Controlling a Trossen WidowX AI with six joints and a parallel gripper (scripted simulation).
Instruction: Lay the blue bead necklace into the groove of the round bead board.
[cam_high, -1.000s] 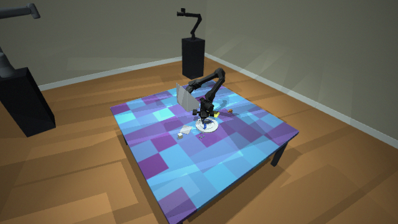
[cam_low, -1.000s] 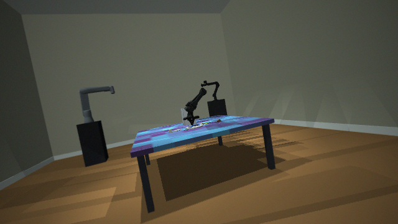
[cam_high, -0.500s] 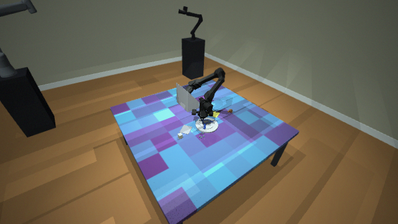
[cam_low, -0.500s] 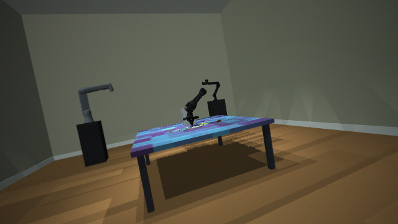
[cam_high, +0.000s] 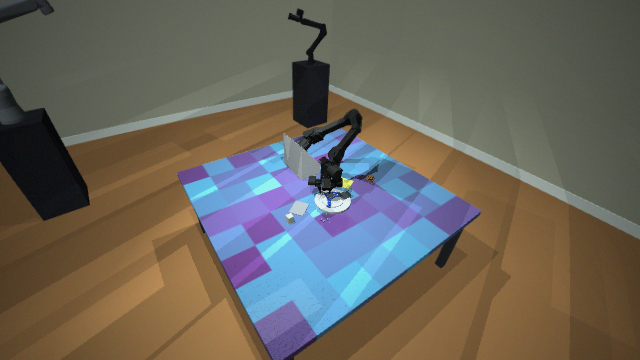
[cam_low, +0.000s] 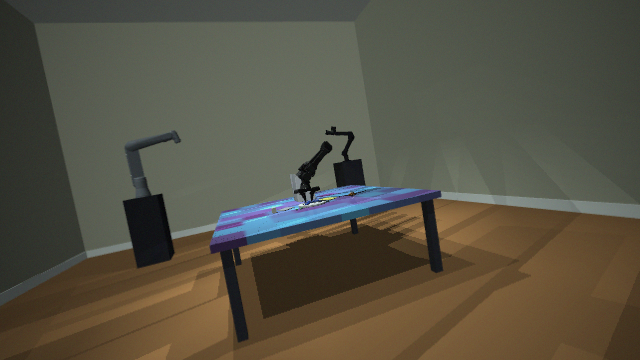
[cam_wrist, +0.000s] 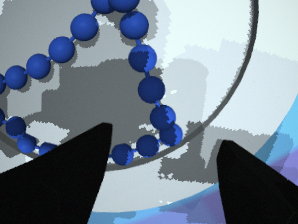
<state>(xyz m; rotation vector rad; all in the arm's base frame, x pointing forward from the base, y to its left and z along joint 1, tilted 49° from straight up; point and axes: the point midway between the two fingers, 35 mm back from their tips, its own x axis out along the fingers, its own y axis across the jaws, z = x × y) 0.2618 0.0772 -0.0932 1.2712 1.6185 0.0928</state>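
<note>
Now: the round white bead board 6 cm ahead of my gripper tip and 1 cm below it. Round my gripper tip: cream cube 5 cm ahead, 27 cm to the right; yellow patch 4 cm behind, 17 cm to the left, 2 cm below; flat grey square 18 cm to the right, 2 cm below.
</note>
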